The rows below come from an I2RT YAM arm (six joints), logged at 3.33 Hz.
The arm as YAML. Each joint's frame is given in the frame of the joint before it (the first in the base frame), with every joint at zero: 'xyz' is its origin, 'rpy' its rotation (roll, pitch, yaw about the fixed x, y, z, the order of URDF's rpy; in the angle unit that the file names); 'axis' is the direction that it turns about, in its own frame. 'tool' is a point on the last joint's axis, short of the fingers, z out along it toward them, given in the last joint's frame.
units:
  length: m
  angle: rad
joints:
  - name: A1
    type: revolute
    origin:
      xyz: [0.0, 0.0, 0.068]
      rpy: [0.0, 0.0, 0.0]
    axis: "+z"
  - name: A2
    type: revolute
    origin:
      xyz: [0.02, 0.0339, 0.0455]
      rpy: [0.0, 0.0, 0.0]
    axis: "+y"
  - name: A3
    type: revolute
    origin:
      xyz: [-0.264, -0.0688, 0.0]
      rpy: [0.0, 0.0, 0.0]
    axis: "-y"
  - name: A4
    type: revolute
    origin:
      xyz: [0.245, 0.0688, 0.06]
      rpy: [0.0, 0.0, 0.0]
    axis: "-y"
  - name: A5
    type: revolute
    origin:
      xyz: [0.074, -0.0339, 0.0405]
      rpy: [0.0, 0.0, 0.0]
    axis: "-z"
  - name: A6
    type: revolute
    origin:
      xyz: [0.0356, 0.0, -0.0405]
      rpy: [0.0, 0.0, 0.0]
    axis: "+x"
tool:
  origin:
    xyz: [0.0, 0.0, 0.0]
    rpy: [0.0, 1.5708, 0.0]
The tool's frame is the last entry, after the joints.
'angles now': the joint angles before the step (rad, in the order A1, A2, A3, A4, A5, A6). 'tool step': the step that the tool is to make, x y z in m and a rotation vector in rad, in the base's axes. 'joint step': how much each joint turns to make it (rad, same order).
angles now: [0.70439, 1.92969, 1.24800, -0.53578, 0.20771, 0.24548]
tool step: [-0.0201, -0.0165, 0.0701, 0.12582, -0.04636, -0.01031]
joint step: [-0.00454, -0.21569, 0.00084, -0.10553, -0.05835, 0.03207]
